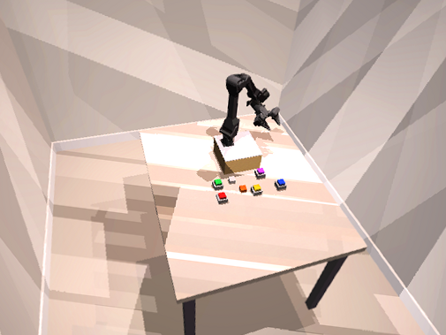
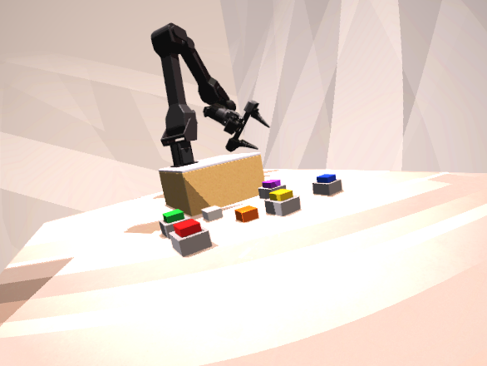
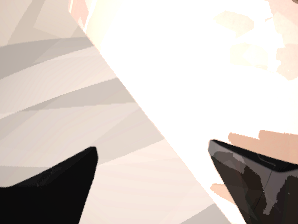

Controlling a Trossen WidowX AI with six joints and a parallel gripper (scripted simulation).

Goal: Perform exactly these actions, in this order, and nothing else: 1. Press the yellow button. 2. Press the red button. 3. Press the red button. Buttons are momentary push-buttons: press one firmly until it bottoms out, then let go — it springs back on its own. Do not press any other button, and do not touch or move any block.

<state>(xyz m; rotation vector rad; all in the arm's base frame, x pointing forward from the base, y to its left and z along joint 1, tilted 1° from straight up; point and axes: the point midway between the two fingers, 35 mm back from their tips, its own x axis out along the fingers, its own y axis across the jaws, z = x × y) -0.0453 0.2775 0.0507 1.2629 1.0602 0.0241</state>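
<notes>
The yellow button is 320 mm ahead of my gripper tip, 220 mm to the right of it and 100 mm below it. From my gripper tip the other things lie so: purple button (210 mm ahead, 160 mm to the right, 100 mm below); then blue button (320 mm ahead, 80 mm to the right, 100 mm below); then white block (220 mm ahead, 320 mm to the right, 130 mm below).
</notes>
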